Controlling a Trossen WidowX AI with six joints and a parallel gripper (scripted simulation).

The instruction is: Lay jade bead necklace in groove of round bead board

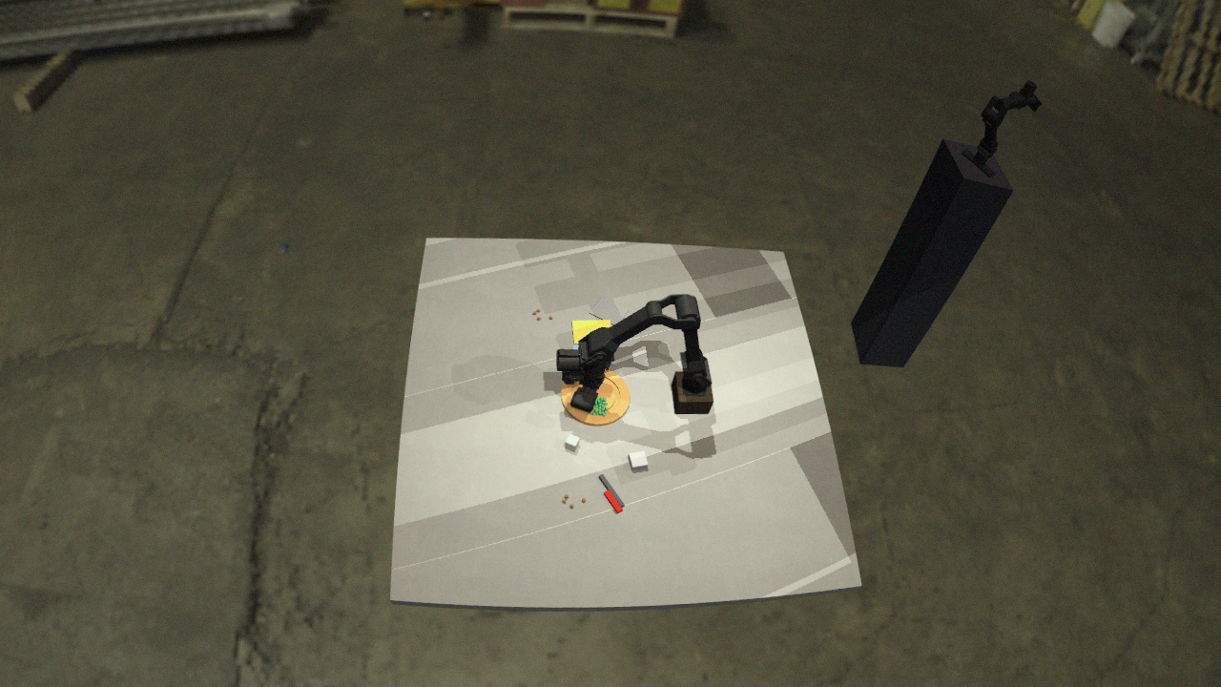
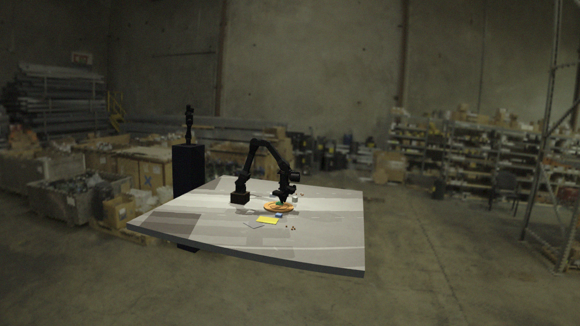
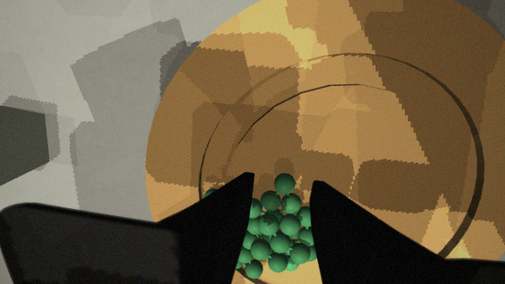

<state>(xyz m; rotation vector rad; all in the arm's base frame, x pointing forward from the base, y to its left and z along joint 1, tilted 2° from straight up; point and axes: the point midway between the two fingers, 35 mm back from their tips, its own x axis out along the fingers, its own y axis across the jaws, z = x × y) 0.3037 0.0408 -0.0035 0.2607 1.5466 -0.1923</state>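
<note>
Right now the cream cube is 40 mm ahead of my gripper tip, 150 mm to the left of it and 10 mm below it. From my gripper tip the other things lie so: yellow pad: 10 mm behind, 260 mm to the right, 30 mm below; white strip: 120 mm behind, 180 mm to the right, 30 mm below; blue block: 30 mm ahead, 180 mm to the right, 20 mm below.
</note>
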